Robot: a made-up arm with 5 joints. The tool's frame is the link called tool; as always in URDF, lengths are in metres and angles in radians. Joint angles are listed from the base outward.
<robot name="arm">
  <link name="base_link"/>
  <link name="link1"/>
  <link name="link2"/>
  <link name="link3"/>
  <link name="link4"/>
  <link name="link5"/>
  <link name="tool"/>
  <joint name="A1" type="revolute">
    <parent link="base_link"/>
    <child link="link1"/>
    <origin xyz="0 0 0.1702"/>
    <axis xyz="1 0 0"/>
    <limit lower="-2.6" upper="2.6"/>
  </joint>
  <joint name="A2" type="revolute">
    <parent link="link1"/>
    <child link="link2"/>
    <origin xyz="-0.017 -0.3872 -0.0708"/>
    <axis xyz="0 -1 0"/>
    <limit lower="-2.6" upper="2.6"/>
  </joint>
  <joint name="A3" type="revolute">
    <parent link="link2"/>
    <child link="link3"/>
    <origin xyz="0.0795 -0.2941 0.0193"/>
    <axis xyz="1 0 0"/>
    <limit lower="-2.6" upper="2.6"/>
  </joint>
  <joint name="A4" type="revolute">
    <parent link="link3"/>
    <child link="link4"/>
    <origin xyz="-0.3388 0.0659 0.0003"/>
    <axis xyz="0 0 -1"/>
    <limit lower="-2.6" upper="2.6"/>
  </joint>
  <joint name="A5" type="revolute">
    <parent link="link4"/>
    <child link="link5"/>
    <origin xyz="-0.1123 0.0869 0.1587"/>
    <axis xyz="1 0 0"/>
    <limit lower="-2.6" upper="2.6"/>
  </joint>
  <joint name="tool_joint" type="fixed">
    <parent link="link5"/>
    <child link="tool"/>
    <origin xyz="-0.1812 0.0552 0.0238"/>
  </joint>
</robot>
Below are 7 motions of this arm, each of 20 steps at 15 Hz.
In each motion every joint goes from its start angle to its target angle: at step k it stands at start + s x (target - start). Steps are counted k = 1, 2, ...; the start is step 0. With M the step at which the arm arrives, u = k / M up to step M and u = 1 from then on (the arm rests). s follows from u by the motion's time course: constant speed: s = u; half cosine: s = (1 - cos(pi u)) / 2; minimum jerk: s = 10 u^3 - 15 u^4 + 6 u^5.
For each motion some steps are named. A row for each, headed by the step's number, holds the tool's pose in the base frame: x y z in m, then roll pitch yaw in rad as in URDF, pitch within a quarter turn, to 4 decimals.
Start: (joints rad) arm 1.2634 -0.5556 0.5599 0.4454 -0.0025
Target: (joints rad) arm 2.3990 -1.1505 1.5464 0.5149 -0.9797
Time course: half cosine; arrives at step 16
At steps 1, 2, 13, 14, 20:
1: -0.2246 -0.5965 -0.1800 1.9342 0.5768 0.7022
2: -0.2127 -0.5930 -0.2047 1.9716 0.5558 0.7499
13: 0.1034 0.1527 -0.7358 2.1192 -0.6796 1.6172
14: 0.1140 0.2136 -0.7316 2.0788 -0.7524 1.6646
20: 0.1222 0.2638 -0.7250 2.0395 -0.8114 1.7082

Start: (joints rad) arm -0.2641 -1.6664 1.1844 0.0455 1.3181
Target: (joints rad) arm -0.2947 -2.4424 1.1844 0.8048 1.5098
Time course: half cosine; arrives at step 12
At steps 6, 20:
6: 0.5108 -0.6980 0.5924 -0.0515 0.5963 -2.7408
20: 0.5581 -0.7583 0.2853 -0.0680 -0.1413 -2.8956

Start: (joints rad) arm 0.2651 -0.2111 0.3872 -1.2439 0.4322
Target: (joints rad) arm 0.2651 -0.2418 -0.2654 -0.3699 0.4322
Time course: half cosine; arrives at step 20
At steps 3, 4, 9, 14, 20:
3: -0.4582 -0.9189 0.1107 0.8967 -0.4743 1.0724
4: -0.4639 -0.9106 0.1238 0.8979 -0.4356 1.0489
9: -0.5010 -0.8219 0.2144 0.8469 -0.1437 0.8625
14: -0.5260 -0.6843 0.2705 0.6709 0.1205 0.6111
20: -0.5323 -0.6005 0.2740 0.5246 0.2145 0.4435

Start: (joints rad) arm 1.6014 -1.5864 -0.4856 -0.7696 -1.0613
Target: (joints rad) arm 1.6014 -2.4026 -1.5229 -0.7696 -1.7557
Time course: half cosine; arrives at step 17
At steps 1, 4, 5, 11, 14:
1: 0.1423 -0.4689 -0.5046 -0.1577 -0.6867 2.0351
4: 0.1915 -0.4491 -0.4923 -0.3870 -0.6261 2.2191
5: 0.2177 -0.4361 -0.4857 -0.5094 -0.5882 2.3155
11: 0.3841 -0.2987 -0.4416 -1.3487 -0.2378 2.9245
14: 0.4291 -0.2332 -0.4262 -1.6440 -0.0883 3.1098

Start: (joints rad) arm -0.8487 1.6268 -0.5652 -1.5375 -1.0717
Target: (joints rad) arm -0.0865 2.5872 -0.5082 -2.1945 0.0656
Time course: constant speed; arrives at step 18
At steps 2, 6, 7, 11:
2: -0.2026 -0.9261 0.3755 -3.1094 0.5853 0.8829
6: -0.1407 -0.9558 0.2215 -2.9316 0.4750 0.9145
7: -0.1264 -0.9576 0.1834 -2.8901 0.4445 0.9157
11: -0.0747 -0.9436 0.0356 -2.7261 0.3104 0.8978

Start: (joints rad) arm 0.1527 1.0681 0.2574 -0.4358 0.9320
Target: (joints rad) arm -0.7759 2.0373 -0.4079 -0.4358 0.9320
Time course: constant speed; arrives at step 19
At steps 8, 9, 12, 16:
8: -0.3056 -0.7698 -0.2745 -0.5012 -0.8891 1.4192
9: -0.2761 -0.7873 -0.2520 -0.6005 -0.8453 1.4744
12: -0.1821 -0.8339 -0.1712 -0.8587 -0.7067 1.6116
16: -0.0483 -0.8717 -0.0338 -1.1335 -0.5137 1.7553

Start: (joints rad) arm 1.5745 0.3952 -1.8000 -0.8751 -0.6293
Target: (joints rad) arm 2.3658 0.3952 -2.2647 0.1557 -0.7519
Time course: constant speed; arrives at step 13
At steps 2, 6, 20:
2: -0.5459 0.3640 -0.3262 -0.7565 0.1575 0.3200
6: -0.5121 0.5911 -0.2329 -0.7244 0.1675 0.0321
20: -0.4017 0.8881 0.0237 -0.7360 0.2844 -0.4462

